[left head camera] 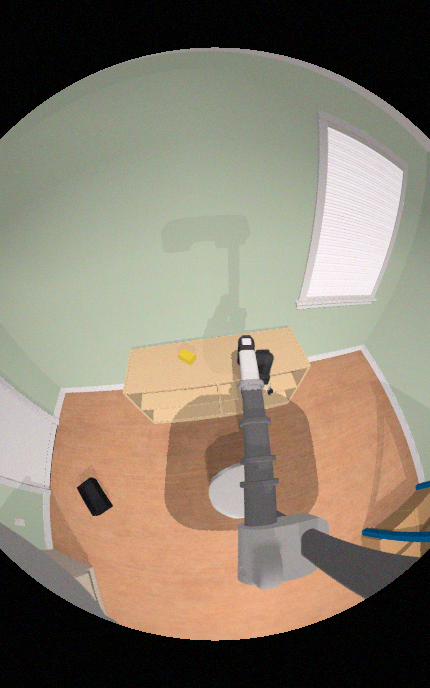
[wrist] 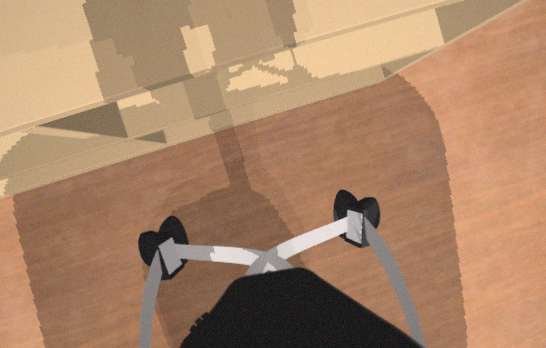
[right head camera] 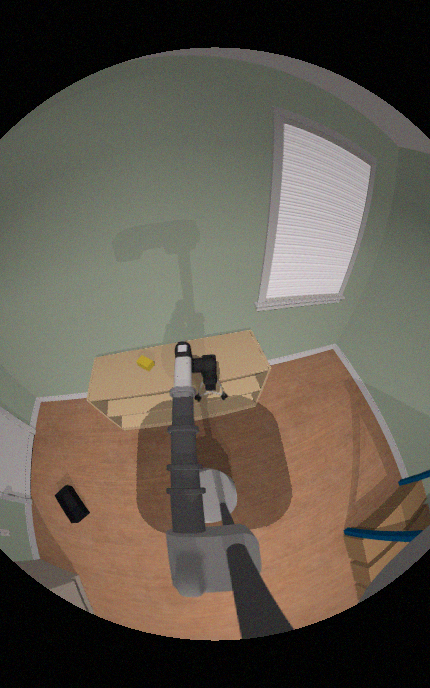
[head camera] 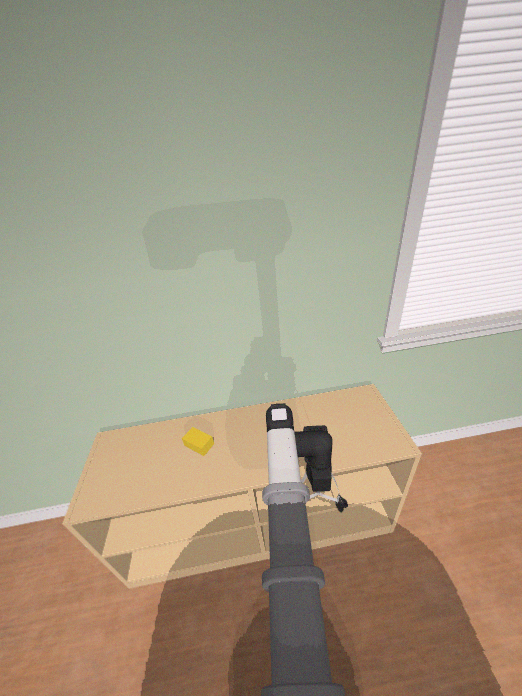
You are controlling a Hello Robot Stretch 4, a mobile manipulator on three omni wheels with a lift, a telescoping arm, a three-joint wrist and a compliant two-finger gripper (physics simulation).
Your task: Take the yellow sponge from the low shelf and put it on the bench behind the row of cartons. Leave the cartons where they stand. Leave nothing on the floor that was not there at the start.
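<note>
The yellow sponge lies on the top board of the low wooden shelf, left of my arm and toward the wall. My gripper is open and empty. It points down at the front edge of the shelf, right of the sponge and well apart from it. In the head camera view the arm hides one finger. In the wrist view, floor and the shelf's front show beyond the fingers. The cartons and the bench do not show clearly in any view.
A black box lies on the floor at the left. A wooden piece with blue rails stands at the right. A green wall with a window blind rises behind the shelf. My telescoping arm reaches over the shelf's top.
</note>
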